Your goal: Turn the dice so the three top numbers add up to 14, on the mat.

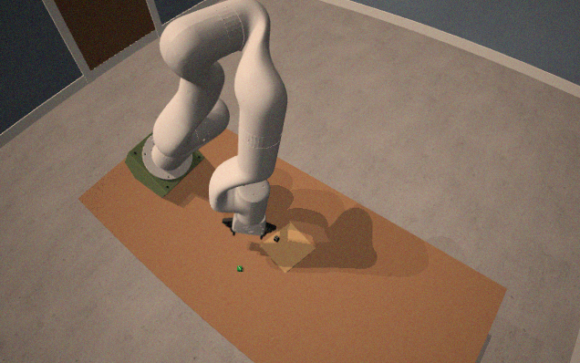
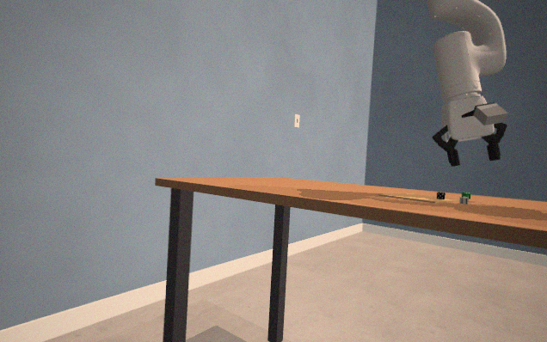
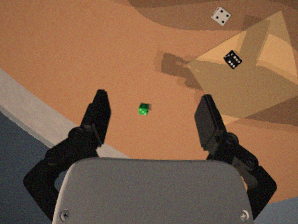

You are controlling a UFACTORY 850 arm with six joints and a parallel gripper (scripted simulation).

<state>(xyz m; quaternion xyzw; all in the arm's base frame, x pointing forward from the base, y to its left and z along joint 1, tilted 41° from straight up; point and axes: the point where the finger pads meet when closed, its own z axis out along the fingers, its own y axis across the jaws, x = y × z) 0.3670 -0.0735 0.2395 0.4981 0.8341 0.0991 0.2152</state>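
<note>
My hand is 1 cm short of the green die, 10 cm to the left of it and 10 cm above it. The rest, counted from my hand: white die (1 cm ahead, 9 cm to the left, 10 cm below); then black die (6 cm ahead, 6 cm to the left, 9 cm below); then mat (11 cm ahead, 6 cm to the left, 10 cm below).
</note>
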